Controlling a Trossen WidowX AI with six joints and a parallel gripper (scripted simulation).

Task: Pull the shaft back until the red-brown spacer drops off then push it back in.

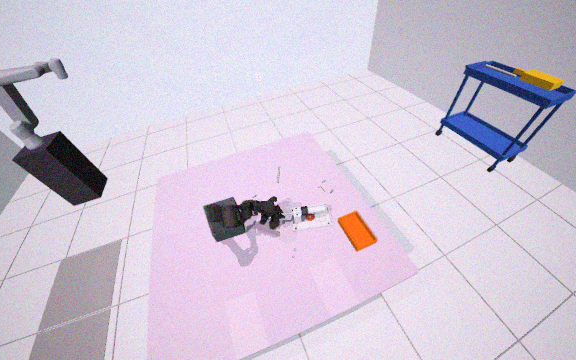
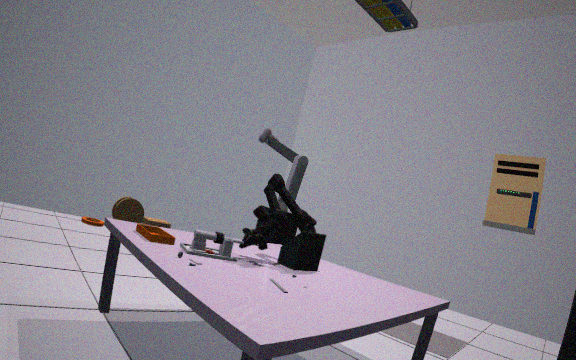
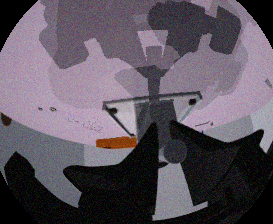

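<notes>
The shaft is 50 mm ahead of my gripper tip, 30 mm above it and 10 mm to the right of it. Also, from my gripper tip: orange tray 340 mm ahead, 210 mm to the right, 40 mm below.
</notes>
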